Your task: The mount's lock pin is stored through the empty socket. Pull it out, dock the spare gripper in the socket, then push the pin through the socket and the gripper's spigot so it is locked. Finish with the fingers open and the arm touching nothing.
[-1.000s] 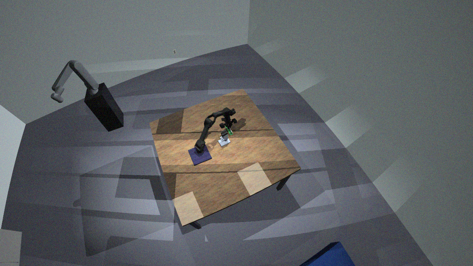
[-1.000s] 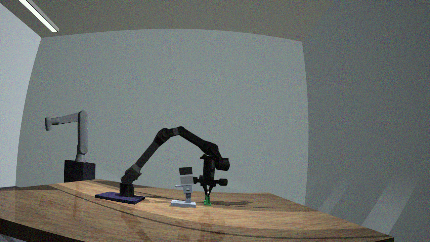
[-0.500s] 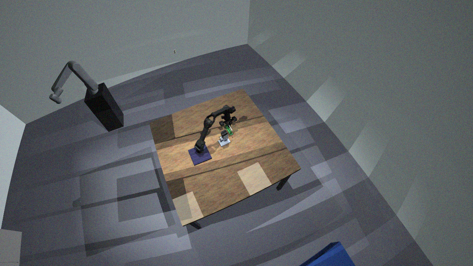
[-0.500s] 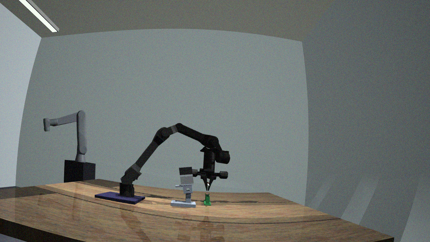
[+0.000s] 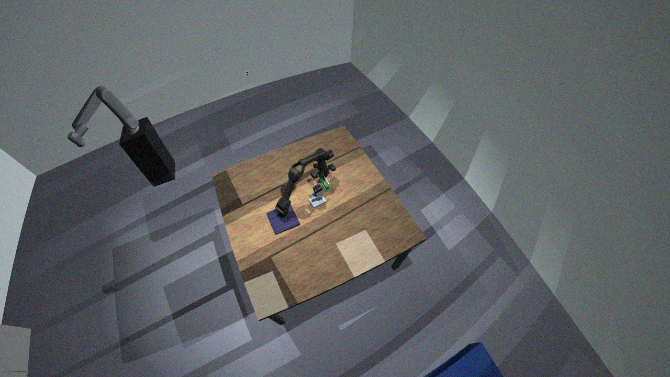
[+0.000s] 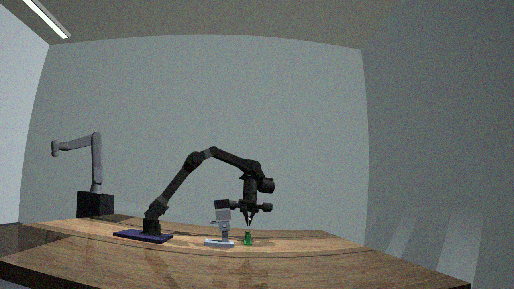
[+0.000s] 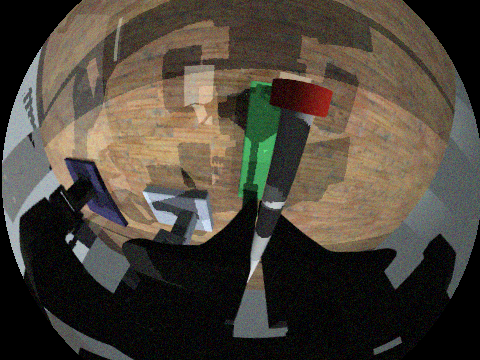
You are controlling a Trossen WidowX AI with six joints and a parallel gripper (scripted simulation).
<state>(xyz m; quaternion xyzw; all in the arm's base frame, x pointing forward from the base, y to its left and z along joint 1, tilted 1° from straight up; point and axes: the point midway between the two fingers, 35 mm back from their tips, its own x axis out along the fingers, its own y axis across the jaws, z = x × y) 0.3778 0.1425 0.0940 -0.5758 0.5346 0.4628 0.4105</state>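
The green pin cradle lies 5 cm below my gripper tip and 1 cm to the left of it. The rest, counted from my gripper tip: grey mount 11 cm to the right, 9 cm behind, 2 cm below; then spare gripper 11 cm to the right, 9 cm behind, 5 cm above.
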